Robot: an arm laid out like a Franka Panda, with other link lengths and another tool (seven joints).
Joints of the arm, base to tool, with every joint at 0 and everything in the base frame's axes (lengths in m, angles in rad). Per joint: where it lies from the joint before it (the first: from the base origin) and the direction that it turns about. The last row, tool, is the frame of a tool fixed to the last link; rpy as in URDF.
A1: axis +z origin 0 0 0.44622
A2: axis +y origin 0 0 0
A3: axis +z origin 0 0 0.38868
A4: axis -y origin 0.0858 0 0
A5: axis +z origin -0.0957 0 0.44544
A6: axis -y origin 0 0 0
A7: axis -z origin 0.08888 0 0
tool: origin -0.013 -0.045 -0.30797 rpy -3.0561 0 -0.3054
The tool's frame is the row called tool.
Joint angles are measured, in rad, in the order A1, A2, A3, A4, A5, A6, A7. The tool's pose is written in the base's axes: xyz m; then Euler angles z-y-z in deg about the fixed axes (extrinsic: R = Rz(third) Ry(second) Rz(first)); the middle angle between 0 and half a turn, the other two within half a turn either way. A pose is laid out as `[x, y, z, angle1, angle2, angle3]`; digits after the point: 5 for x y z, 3 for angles.
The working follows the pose.
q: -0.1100, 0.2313, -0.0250, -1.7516, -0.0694, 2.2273, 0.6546
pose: [0.73184, -0.14185, 0.43025, -129.117, 162.031, -9.251]
Where each joint sits with the arm in this pose, in the base's axes (m; each line is computed from the numbers above, not from the rounded line before):
A1: 0.0000 0.0000 0.4462
A2: 0.0000 0.0000 0.4462
A3: 0.0886 -0.0098 0.8245
A4: 0.1713 -0.0211 0.8049
A5: 0.6137 -0.0814 0.7142
A6: 0.6137 -0.0814 0.7142
A7: 0.6996 -0.0891 0.7356
the tool: 0.7318 -0.1419 0.4302

